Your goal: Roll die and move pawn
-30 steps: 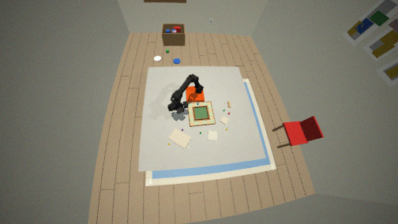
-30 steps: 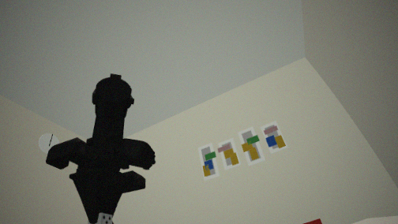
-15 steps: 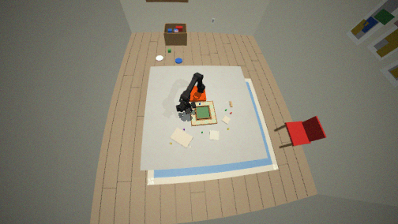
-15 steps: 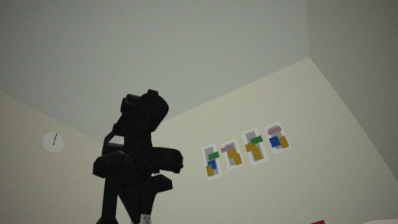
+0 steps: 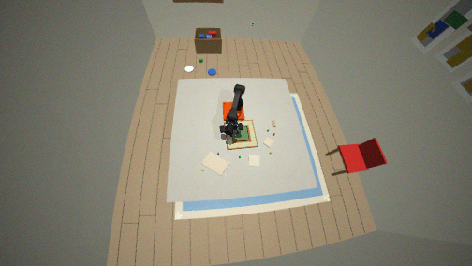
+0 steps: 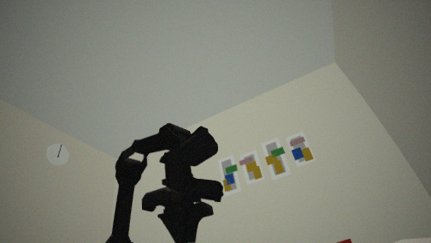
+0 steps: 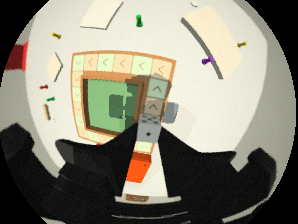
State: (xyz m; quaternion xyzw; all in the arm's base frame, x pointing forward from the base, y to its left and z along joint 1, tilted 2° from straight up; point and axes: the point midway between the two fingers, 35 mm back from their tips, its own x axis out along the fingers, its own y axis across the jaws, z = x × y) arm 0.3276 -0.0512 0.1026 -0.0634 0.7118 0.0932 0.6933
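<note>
My gripper tip is now 140 mm past the blue pawn, 50 mm to the right of it and 80 mm above it. From my gripper tip the other things lie so: die (right at my gripper tip); then green dice tray (40 mm behind, 90 mm to the left, 110 mm below).
</note>
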